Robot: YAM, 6 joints.
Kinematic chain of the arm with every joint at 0, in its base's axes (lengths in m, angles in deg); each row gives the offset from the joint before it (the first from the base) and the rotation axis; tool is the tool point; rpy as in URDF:
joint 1: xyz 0 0 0.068 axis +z
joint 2: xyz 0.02 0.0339 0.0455 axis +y
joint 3: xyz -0.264 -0.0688 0 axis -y
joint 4: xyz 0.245 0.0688 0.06 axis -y
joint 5: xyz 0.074 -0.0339 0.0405 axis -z
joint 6: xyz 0.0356 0 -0.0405 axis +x
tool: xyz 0 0 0 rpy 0 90 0
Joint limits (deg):
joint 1: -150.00..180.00
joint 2: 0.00..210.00
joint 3: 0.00..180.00
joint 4: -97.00..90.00
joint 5: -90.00..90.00
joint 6: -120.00..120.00
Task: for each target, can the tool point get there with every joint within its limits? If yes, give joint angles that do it. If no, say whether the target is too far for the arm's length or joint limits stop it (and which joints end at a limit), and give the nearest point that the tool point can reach.
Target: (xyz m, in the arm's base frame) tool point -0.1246 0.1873 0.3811
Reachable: yes | joints 115.22 76.91 84.90 -79.30 -67.51 -97.77
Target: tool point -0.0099 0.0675 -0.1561
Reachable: yes | joints 97.16 175.76 31.96 24.98 -2.30 34.44
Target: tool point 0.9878 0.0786 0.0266
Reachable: no: too far | nearest point 0.6413 0.0510 0.0577 | short by 0.349 m
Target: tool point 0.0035 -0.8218 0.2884
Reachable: no: too far | nearest point 0.0027 -0.6315 0.2469 | short by 0.195 m
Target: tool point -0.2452 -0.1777 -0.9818
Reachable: no: too far | nearest point -0.2178 -0.1578 -0.3798 | short by 0.603 m
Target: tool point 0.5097 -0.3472 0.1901
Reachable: yes | joints -32.52 158.60 135.25 35.68 31.72 -11.57
